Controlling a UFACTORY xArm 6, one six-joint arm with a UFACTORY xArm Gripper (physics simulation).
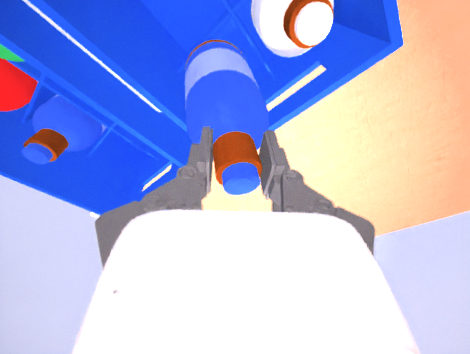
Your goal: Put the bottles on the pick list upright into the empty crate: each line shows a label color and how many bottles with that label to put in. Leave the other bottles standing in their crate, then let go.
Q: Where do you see a blue bottle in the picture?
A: At 221, 92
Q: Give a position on a blue bottle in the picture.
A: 59, 126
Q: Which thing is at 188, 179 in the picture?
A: My gripper.
